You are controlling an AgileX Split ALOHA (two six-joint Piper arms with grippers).
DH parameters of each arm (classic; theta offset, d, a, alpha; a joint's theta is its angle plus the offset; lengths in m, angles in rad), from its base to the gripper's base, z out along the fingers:
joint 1: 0 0.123 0 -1.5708
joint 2: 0.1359 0 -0.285 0
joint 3: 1.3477 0 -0.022 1.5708
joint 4: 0 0.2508 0 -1.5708
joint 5: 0 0 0.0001 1.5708
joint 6: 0 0.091 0 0
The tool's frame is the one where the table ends.
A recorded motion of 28 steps. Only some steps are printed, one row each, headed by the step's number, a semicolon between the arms.
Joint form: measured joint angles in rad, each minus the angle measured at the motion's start. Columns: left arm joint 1, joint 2, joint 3, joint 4, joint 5, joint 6; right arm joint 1, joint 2, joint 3, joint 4, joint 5, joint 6.
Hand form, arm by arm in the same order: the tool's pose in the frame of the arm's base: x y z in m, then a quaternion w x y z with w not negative. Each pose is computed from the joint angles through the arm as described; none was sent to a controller.
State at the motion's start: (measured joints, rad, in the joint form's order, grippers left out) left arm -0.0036 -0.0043 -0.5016 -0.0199 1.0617 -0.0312; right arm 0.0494 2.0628 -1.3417 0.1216 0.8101 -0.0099
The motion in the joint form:
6: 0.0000 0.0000 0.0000 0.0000 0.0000 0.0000; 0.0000 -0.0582 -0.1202 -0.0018 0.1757 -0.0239
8: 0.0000 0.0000 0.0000 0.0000 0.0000 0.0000; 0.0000 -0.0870 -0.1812 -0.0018 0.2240 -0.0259
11: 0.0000 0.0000 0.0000 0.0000 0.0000 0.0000; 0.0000 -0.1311 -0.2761 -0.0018 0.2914 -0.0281
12: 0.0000 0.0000 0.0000 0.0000 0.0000 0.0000; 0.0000 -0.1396 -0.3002 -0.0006 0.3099 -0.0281
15: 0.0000 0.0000 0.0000 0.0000 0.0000 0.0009; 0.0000 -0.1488 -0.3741 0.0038 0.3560 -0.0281
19: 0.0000 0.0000 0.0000 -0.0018 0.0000 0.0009; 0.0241 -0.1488 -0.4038 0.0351 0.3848 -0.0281
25: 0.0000 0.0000 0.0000 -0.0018 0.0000 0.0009; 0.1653 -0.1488 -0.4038 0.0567 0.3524 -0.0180
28: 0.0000 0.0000 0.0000 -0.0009 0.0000 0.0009; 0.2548 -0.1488 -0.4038 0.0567 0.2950 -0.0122
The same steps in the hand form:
6: -0.0057 -0.0016 0.2776 0.52334 -0.01134 0.85183 -0.01905; 0.3996 0.0288 0.1827 0.06418 -0.01169 0.99649 0.05244
8: -0.0057 -0.0016 0.2776 0.52334 -0.01134 0.85183 -0.01905; 0.4035 0.0293 0.2090 0.08487 -0.01628 0.99477 0.05445
11: -0.0057 -0.0016 0.2776 0.52334 -0.01134 0.85183 -0.01905; 0.4061 0.0298 0.2508 0.12046 -0.02289 0.99082 0.05696
12: -0.0057 -0.0016 0.2776 0.52334 -0.01134 0.85183 -0.01905; 0.4062 0.0300 0.2604 0.12743 -0.02411 0.98985 0.05807
15: -0.0057 -0.0016 0.2776 0.52335 -0.01095 0.85184 -0.01882; 0.4084 0.0307 0.2835 0.14568 -0.02717 0.98705 0.06142
19: -0.0057 -0.0017 0.2776 0.52333 -0.01092 0.85183 -0.01972; 0.4075 0.0433 0.2914 0.14494 -0.03724 0.98559 0.07881
25: -0.0057 -0.0017 0.2776 0.52333 -0.01092 0.85183 -0.01972; 0.3998 0.1023 0.2926 0.15336 -0.09750 0.97814 0.10112
28: -0.0057 -0.0016 0.2776 0.52334 -0.01094 0.85183 -0.01927; 0.3938 0.1388 0.2944 0.17632 -0.13507 0.96861 0.11161

